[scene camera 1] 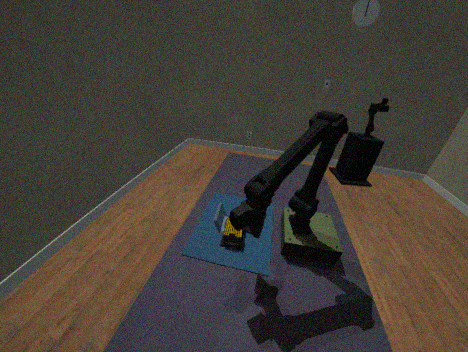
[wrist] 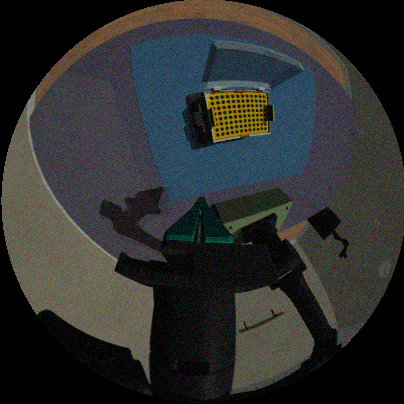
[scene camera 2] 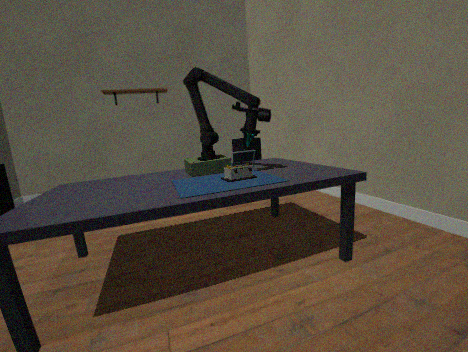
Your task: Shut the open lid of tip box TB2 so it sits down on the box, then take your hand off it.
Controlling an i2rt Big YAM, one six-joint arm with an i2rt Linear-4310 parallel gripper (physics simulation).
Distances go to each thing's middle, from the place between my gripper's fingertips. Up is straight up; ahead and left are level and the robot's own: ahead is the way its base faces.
Right now the blue mat [scene camera 1: 204, 243] is 70 mm ahead of my hand, 190 mm to the right of it and 150 mm below it.
